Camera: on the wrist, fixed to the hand. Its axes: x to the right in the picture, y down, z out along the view.
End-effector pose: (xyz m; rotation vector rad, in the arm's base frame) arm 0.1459 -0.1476 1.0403 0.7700 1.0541 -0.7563
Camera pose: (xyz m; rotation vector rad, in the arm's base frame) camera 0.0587 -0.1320 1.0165 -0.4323 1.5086 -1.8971
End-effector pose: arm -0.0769 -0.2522 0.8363 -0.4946 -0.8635 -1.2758
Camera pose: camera -0.1265 -0.3100 0.7852 0.0694 -1.2519 -2.7601
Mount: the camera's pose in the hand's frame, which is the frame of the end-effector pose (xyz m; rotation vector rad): -0.0070 -0.0690 -0.0600 -0.1949 -0.1092 -1.5442
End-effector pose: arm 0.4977 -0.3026 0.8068 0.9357 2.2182 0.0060
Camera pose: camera 0.4210 -0.3424 0.8374 -0.9731 2.2116 -0.4979
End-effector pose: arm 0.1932 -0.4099 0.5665 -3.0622 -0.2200 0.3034
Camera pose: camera 0.1890 -0.3453 0.6314 2.0496 2.3573 -0.2911
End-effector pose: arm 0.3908 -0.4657 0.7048 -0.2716 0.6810 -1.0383
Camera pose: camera 0.3021 -0.4877 0.6970 -1.1121 0.3854 -2.3842
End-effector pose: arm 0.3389 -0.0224 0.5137 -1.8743 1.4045 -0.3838
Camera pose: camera 0.3463 -0.0310 0.6047 -2.7473 -0.3642 -0.8253
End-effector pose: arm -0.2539 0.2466 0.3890 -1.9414 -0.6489 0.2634
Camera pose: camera -0.2548 0.2192 0.4765 -1.0992 -2.0364 -0.6799
